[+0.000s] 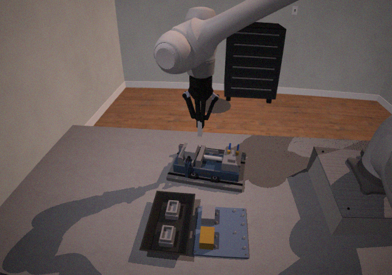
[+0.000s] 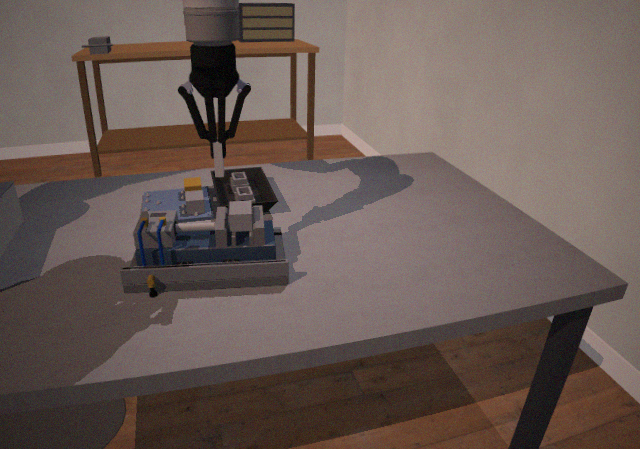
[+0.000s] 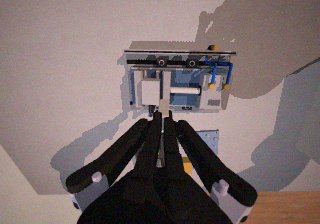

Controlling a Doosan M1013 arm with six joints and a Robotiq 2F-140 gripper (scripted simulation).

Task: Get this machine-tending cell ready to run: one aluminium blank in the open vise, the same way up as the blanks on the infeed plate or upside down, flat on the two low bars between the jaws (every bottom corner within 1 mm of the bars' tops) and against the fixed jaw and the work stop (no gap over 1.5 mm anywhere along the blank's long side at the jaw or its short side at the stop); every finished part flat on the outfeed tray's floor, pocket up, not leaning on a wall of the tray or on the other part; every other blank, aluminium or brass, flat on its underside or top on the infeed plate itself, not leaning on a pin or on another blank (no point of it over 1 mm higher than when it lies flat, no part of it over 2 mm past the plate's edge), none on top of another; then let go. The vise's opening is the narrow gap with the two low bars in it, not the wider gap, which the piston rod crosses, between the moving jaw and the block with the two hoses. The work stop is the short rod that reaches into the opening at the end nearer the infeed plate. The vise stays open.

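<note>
The blue vise lies 180 mm below my hand and 30 mm behind it. Also, from my hand: brass blank: 330 mm to the left, 190 mm below, 60 mm behind; then aluminium blank: 240 mm to the left, 190 mm below, 60 mm behind; then infeed plate: 280 mm to the left, 210 mm below, 100 mm behind.
</note>
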